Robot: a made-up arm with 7 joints. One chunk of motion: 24 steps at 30 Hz.
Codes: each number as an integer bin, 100 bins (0 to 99) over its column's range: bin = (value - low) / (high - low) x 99, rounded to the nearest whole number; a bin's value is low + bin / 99 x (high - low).
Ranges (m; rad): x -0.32..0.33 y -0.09..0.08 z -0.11..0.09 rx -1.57..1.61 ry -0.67..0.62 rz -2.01..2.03
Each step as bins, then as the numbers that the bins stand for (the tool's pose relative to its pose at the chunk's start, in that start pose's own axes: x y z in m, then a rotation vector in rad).
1 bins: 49 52 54 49 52 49
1 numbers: 0.0017 -0.0007 -0.0009 0.0039 0.0076 -0.0104
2 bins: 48 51 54 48 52 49
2 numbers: -0.0048 -0.0024 -0.0009 -0.0282 0.0076 -0.0104
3 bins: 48 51 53 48 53 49
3 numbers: -0.0048 -0.0024 -0.0029 -0.0282 0.0206 -0.0104
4 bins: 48 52 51 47 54 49
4 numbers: -0.0048 -0.0007 -0.0070 -0.0603 0.0336 -0.0104
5 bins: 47 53 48 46 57 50
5 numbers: -0.0114 0.0010 -0.0130 -0.0924 0.0727 0.0304
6 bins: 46 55 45 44 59 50
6 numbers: -0.0180 0.0044 -0.0191 -0.1567 0.0988 0.0304
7 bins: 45 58 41 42 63 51
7 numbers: -0.0245 0.0096 -0.0272 -0.2209 0.1509 0.0712
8 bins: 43 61 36 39 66 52
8 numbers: -0.0377 0.0147 -0.0373 -0.3173 0.1900 0.1120
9 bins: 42 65 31 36 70 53
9 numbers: -0.0442 0.0216 -0.0474 -0.4136 0.2421 0.1528
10 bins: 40 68 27 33 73 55
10 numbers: -0.0574 0.0268 -0.0555 -0.5100 0.2812 0.2344
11 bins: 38 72 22 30 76 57
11 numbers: -0.0705 0.0336 -0.0656 -0.6064 0.3203 0.3161
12 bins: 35 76 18 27 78 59
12 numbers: -0.0902 0.0405 -0.0736 -0.7027 0.3464 0.3977
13 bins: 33 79 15 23 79 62
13 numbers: -0.1033 0.0457 -0.0797 -0.8312 0.3594 0.5201
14 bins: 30 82 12 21 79 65
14 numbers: -0.1230 0.0508 -0.0858 -0.8955 0.3594 0.6425
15 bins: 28 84 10 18 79 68
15 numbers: -0.1362 0.0542 -0.0898 -0.9918 0.3594 0.7649
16 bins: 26 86 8 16 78 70
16 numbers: -0.1493 0.0577 -0.0938 -1.0561 0.3464 0.8466
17 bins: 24 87 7 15 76 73
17 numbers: -0.1624 0.0594 -0.0959 -1.0882 0.3203 0.9690
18 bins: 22 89 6 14 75 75
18 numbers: -0.1756 0.0628 -0.0979 -1.1203 0.3073 1.0506
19 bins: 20 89 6 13 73 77
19 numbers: -0.1887 0.0628 -0.0979 -1.1524 0.2812 1.1322
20 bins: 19 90 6 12 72 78
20 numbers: -0.1953 0.0645 -0.0979 -1.1845 0.2682 1.1730
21 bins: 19 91 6 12 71 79
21 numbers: -0.1953 0.0663 -0.0979 -1.1845 0.2552 1.2138
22 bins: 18 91 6 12 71 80
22 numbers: -0.2018 0.0663 -0.0979 -1.1845 0.2552 1.2546
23 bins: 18 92 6 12 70 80
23 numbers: -0.2018 0.0680 -0.0979 -1.1845 0.2421 1.2546
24 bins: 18 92 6 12 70 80
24 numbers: -0.2018 0.0680 -0.0979 -1.1845 0.2421 1.2546
